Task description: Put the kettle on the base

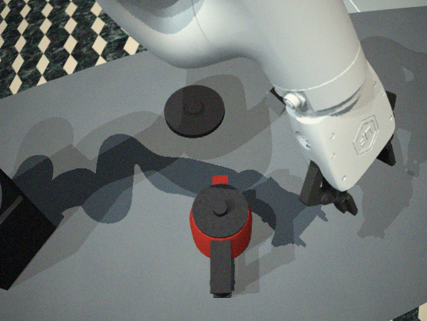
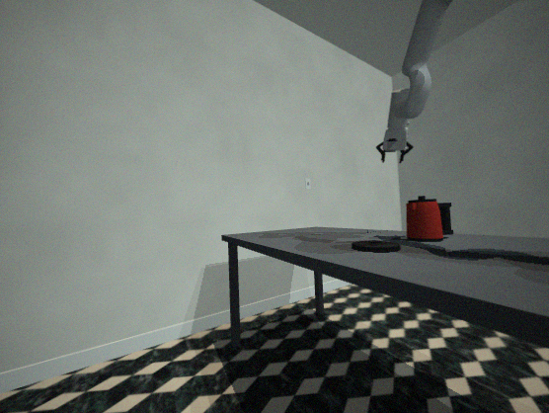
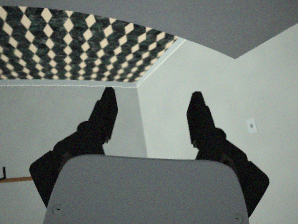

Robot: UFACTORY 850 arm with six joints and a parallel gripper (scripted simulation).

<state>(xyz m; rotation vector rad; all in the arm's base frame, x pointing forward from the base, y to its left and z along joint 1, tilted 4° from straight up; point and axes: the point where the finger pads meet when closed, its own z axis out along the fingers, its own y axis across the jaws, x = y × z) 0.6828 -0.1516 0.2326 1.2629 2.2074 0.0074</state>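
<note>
Now: the red kettle 17 cm behind my hand, 3 cm to the left of it and 30 cm below it. Also, from my hand: black round base (18 cm behind, 38 cm to the left, 38 cm below).
</note>
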